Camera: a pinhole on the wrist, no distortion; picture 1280 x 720 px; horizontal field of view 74.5 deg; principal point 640.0 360.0 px. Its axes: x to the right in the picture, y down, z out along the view. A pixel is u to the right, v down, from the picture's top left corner.
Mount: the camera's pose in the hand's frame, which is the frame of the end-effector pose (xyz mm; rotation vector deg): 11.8 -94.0 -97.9 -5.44 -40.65 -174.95
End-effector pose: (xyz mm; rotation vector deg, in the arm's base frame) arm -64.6 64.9 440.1 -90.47 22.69 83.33
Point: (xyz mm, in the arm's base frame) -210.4 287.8 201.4
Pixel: 163.1 330.8
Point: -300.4 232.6 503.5
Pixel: 837.4 410.5
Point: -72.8 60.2 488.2
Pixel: 1075.5 164.9
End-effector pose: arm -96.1 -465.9 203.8 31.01 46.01 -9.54
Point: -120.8 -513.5 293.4
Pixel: 1162.5 337.1
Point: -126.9 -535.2 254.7
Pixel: 1124.8 486.5
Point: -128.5 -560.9 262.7
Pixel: 1156.8 619.4
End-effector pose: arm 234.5 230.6 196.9 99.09 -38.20 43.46
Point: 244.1 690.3 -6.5
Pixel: behind the camera
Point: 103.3 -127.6 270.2
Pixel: 712.5 164.0
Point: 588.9 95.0 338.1
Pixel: outside the picture
